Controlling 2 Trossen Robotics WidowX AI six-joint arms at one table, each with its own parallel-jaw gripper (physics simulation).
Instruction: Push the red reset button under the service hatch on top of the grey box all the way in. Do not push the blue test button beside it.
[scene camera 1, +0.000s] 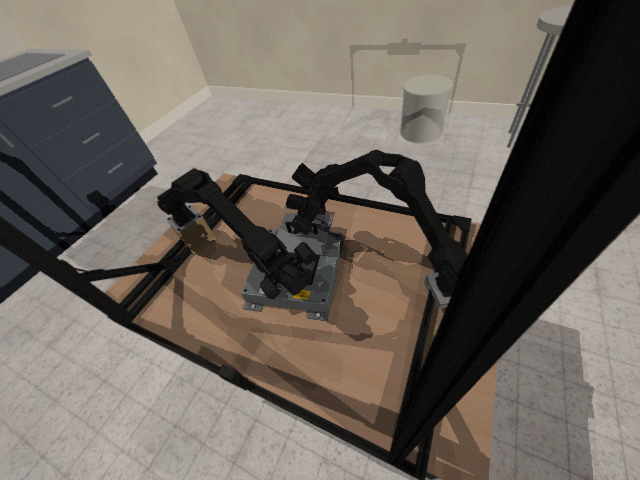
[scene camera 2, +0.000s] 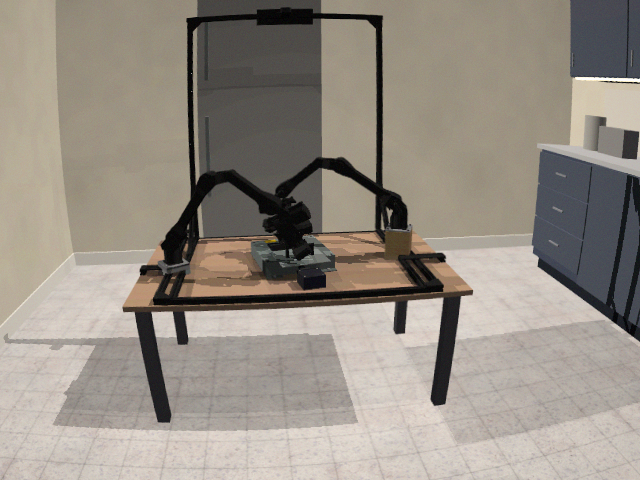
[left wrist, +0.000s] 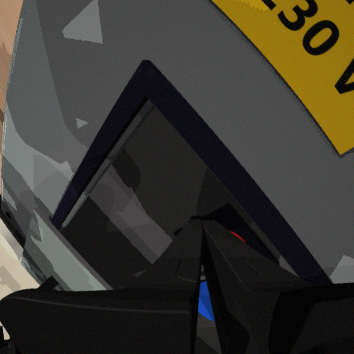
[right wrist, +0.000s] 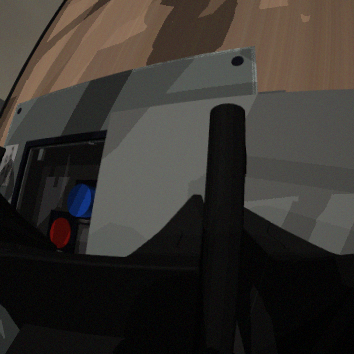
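Note:
The grey box (scene camera 1: 330, 266) (scene camera 2: 273, 269) lies on the table. Its hatch lid (right wrist: 150, 185) stands raised beside the opening. My right gripper (scene camera 1: 302, 227) (right wrist: 206, 203) is shut on the lid's black handle (right wrist: 226, 150). The red button (left wrist: 238, 236) (right wrist: 60, 232) and the blue button (left wrist: 205, 300) (right wrist: 80, 200) sit side by side inside the dark-rimmed opening. My left gripper (left wrist: 199, 223) is shut and empty, its tips over the opening. In the left wrist view its fingers hide most of both buttons. I cannot tell whether the tips touch the red button or how deep it sits.
A yellow warning label (scene camera 1: 301, 295) (left wrist: 300, 55) is on the box top. A small dark block (scene camera 2: 311, 279) stands on the table (scene camera 2: 361, 281) near its front edge in scene camera 2. Both arms reach in closely over the box. A black frame (scene camera 2: 380, 129) surrounds the work area.

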